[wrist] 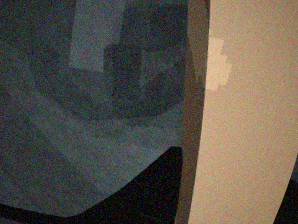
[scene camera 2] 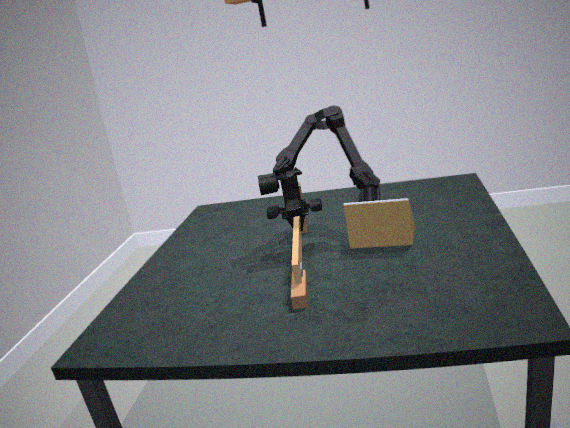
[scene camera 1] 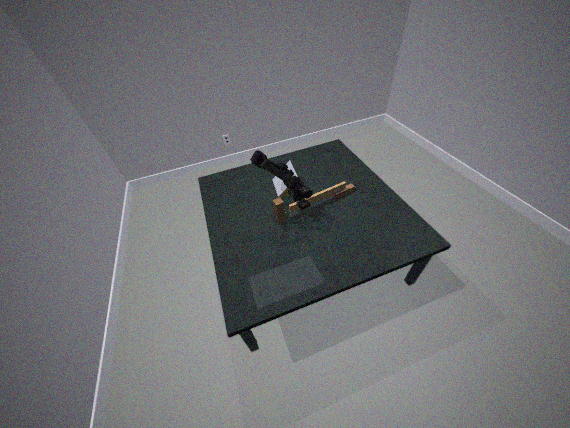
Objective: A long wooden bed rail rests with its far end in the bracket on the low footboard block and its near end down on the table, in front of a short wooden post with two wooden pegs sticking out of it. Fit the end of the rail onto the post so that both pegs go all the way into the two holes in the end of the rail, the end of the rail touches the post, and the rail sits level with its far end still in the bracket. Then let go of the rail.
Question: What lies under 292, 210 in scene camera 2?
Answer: My gripper.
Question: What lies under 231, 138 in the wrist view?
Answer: A wooden bed rail.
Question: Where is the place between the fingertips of my gripper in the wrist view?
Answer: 203, 158
